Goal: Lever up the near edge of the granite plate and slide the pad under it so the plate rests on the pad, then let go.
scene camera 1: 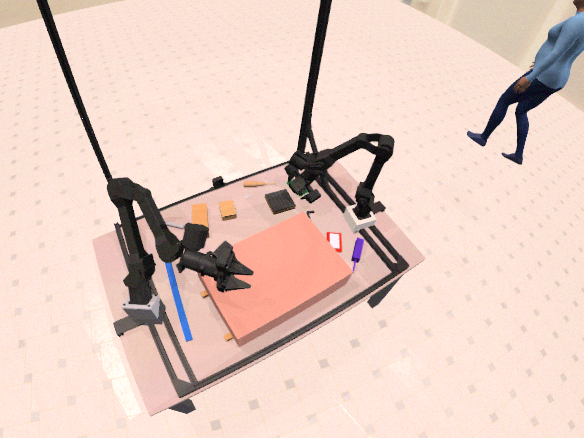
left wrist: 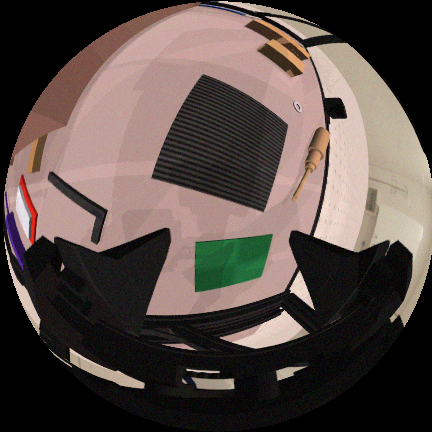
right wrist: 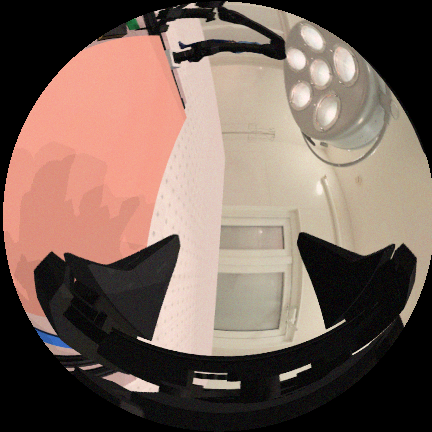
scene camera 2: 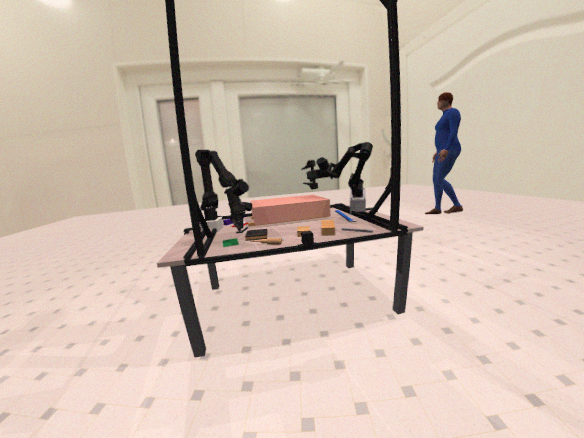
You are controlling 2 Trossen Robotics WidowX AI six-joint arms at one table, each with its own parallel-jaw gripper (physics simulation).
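Frame: origin at the left arm's base, x ahead, y left, z up, level; centimetres.
Where they show: left gripper, between the fingertips: (left wrist: 232, 235) (scene camera 2: 241, 229); right gripper, between the fingertips: (scene camera 1: 252, 280) (right wrist: 241, 239) (scene camera 2: 301, 176); left arm's base, origin of its link: (scene camera 1: 361, 212) (right wrist: 175, 57) (scene camera 2: 211, 219); right arm's base, origin of its link: (scene camera 1: 140, 300) (scene camera 2: 357, 193).
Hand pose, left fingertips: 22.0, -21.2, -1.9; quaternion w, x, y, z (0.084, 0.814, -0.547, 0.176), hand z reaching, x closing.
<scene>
Each offset is from my left fingertips to the top centre of the thing, as dx, dy, dz. "spot": to the spot under its first point.
The granite plate is a large salmon slab @(+23.3, +37.1, +7.7) (scene camera 1: 280, 270) (scene camera 2: 290, 210) (right wrist: 110, 110), lying flat on the table. A black ribbed pad @(+7.2, +1.5, -2.2) (scene camera 1: 280, 201) (scene camera 2: 256, 233) (left wrist: 222, 145) lies apart from it. A thin green square @(spot: -4.1, -7.0, -4.2) (scene camera 2: 230, 243) (left wrist: 232, 262) lies near the pad. My left gripper (left wrist: 232, 235) is open and empty, low above the table beside the pad, with the green square showing between its fingers in the left wrist view. My right gripper (scene camera 1: 251, 279) (scene camera 2: 306, 175) (right wrist: 241, 239) is open and empty, above the slab. The slab's underside is hidden.
Orange blocks @(+42.5, +2.4, -0.6) (scene camera 1: 200, 214) @(+30.2, +0.0, -1.4) (scene camera 1: 227, 210) and a screwdriver @(+12.4, -10.6, -1.7) (scene camera 1: 253, 184) (left wrist: 315, 150) lie near one edge. A black L-shaped key @(-2.9, +14.7, -3.6) (left wrist: 77, 195), red-framed card @(-6.9, +27.6, -3.0) (scene camera 1: 334, 241) and purple tool @(-12.2, +37.2, -1.4) (scene camera 1: 357, 250) lie beside the slab. A blue bar @(+58.5, +30.3, -2.4) (scene camera 1: 178, 300) lies near the right arm. Small wooden pieces (scene camera 1: 228, 337) protrude at the slab's edge.
</scene>
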